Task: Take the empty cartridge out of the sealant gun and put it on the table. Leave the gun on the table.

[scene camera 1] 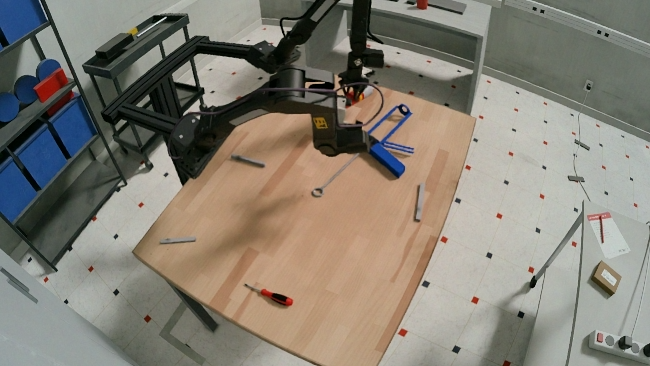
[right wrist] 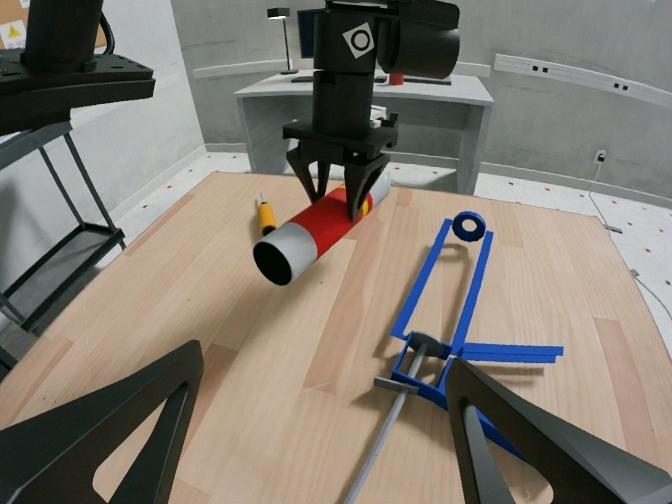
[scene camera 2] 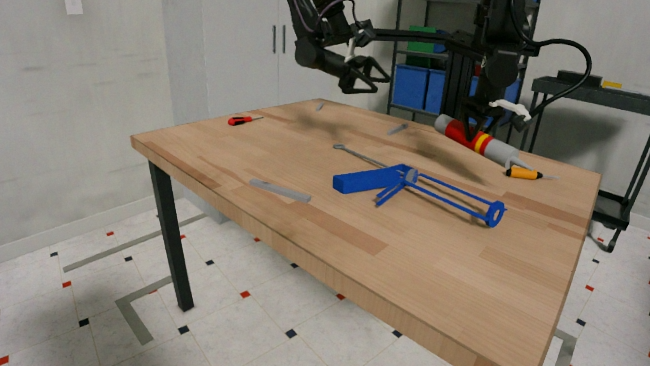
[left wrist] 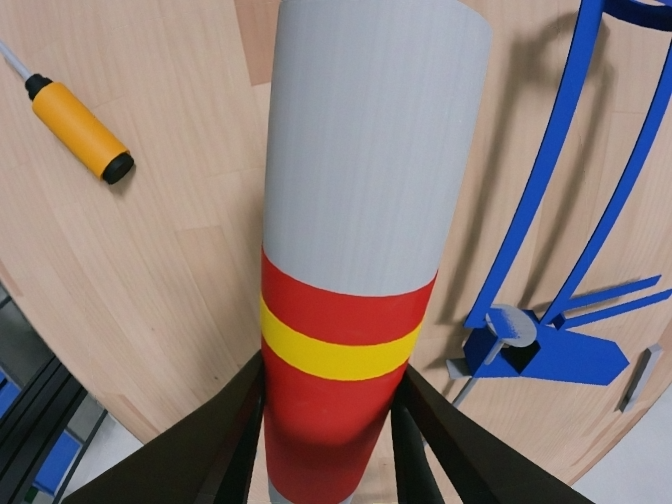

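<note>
There is a blue sealant gun (scene camera 2: 359,181), which I can see in scene camera 1 as well (scene camera 1: 377,151), and the left wrist view also shows the gun (left wrist: 568,356). A white cartridge (left wrist: 371,118) is visible to me too. As for my own grippers, my right gripper (scene camera 2: 384,85) also appears in the right wrist view (right wrist: 327,365). That same right wrist view shows my left gripper (right wrist: 335,214), which I see in the left wrist view too (left wrist: 331,367).
</note>
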